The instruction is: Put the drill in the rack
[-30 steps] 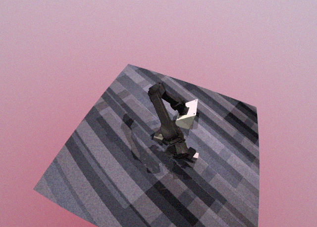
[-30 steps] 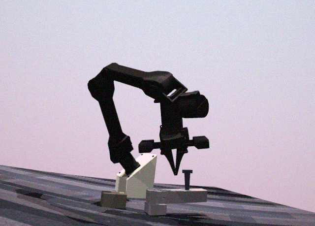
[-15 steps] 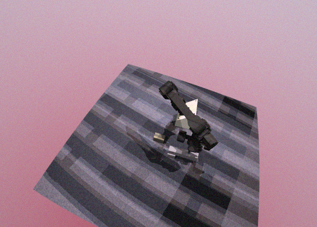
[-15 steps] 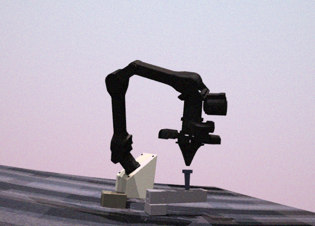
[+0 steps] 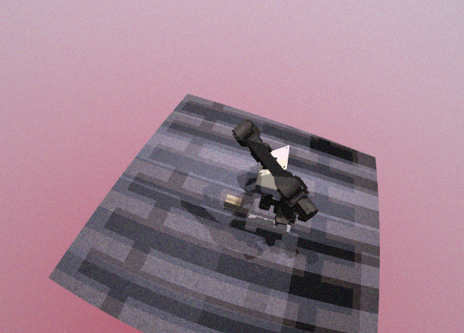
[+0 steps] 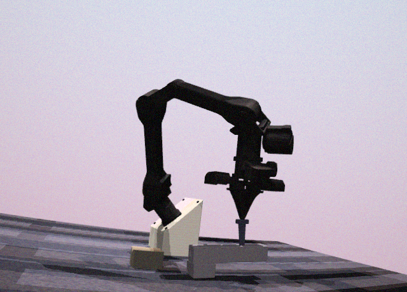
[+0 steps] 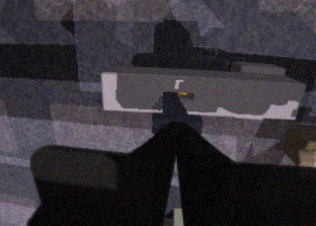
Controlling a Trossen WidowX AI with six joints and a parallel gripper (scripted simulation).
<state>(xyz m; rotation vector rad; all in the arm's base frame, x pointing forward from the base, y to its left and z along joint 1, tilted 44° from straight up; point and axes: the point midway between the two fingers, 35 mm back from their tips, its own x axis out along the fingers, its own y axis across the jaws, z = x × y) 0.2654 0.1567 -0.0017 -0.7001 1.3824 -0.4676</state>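
My gripper tip is 3 cm above the dark blue key. From my gripper tip the other things lie so: pale housing block: 3 cm to the right, 9 cm below; tan block: 5 cm behind, 20 cm to the right, 12 cm below; drill: 1 cm ahead, 5 cm to the right, 8 cm below.
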